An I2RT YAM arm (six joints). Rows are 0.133 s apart.
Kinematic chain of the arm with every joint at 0, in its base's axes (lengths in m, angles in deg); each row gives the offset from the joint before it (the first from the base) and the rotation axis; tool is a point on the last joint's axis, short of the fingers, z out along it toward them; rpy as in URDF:
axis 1: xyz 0 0 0.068 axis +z
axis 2: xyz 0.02 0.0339 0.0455 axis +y
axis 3: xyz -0.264 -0.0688 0 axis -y
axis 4: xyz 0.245 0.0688 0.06 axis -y
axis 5: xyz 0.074 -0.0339 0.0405 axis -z
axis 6: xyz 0.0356 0 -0.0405 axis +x
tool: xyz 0 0 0 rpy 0 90 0
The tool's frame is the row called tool.
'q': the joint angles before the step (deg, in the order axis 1, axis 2, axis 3, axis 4, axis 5, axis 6). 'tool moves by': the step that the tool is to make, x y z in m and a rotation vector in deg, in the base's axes. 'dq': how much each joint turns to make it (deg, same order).
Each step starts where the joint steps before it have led.
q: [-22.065, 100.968, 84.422, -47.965, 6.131, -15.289]
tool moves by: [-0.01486, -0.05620, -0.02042, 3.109, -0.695, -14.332]
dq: [-8.742, 3.562, -0.001, 2.143, -0.459, 6.405]
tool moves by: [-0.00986, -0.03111, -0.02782, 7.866, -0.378, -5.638]
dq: [-5.224, 4.350, 0.001, 0.195, -6.120, 2.928]
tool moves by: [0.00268, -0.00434, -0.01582, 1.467, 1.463, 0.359]
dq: [-0.327, 2.471, 0.001, 0.416, -0.525, -0.546]
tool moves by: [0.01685, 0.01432, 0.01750, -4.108, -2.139, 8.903]
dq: [3.080, -0.984, 2.097, 0.918, 0.043, -6.208]
